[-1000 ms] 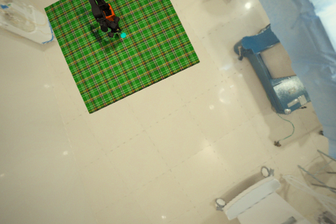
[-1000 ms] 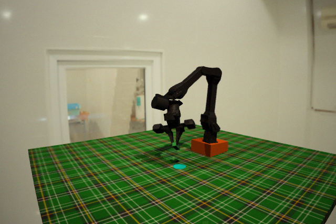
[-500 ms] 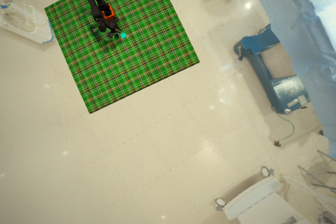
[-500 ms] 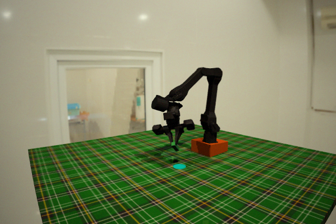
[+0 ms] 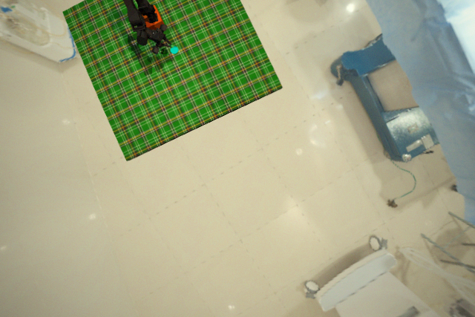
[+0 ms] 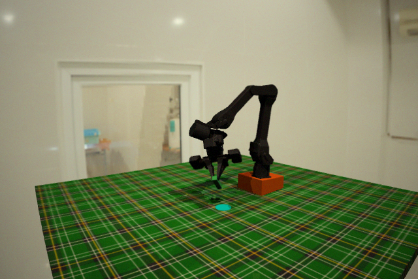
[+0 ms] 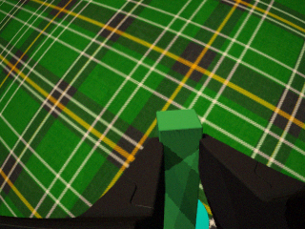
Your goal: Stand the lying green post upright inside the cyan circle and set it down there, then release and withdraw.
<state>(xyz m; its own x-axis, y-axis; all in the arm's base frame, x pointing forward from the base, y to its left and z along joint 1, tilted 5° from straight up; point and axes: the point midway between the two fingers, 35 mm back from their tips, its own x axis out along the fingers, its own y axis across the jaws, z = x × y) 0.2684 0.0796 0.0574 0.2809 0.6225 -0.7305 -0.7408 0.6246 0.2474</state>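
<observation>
The cyan circle is 120 mm below my gripper tip, 40 mm behind it and 20 mm to the right of it. From my gripper tip the other things lie so: green post 20 mm below, 10 mm to the right, 10 mm behind.
</observation>
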